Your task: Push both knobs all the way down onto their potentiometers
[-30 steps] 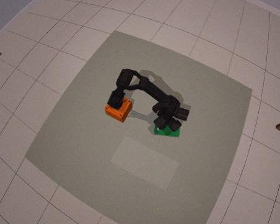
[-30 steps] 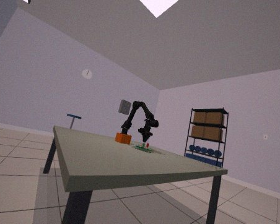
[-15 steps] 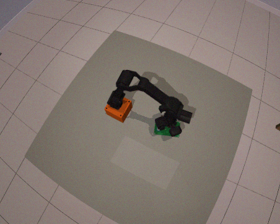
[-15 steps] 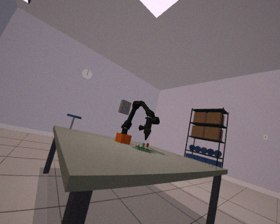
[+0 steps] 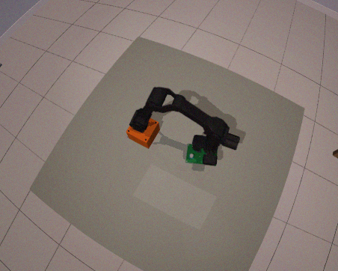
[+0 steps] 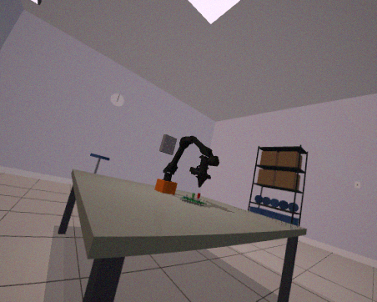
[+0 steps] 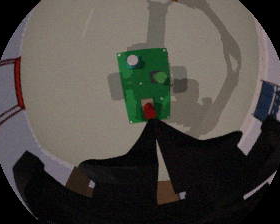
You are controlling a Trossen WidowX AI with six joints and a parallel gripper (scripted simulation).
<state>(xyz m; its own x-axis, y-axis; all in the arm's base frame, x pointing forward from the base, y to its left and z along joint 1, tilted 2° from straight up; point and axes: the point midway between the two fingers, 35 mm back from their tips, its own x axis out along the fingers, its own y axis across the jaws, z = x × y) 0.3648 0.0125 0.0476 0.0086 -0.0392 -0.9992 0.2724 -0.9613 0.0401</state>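
Now: the red knob 60 mm below my gripper tip and 10 mm ahead of it. The rest, counted from my gripper tip: green round knob (70 mm below, 50 mm behind, 10 mm to the left).
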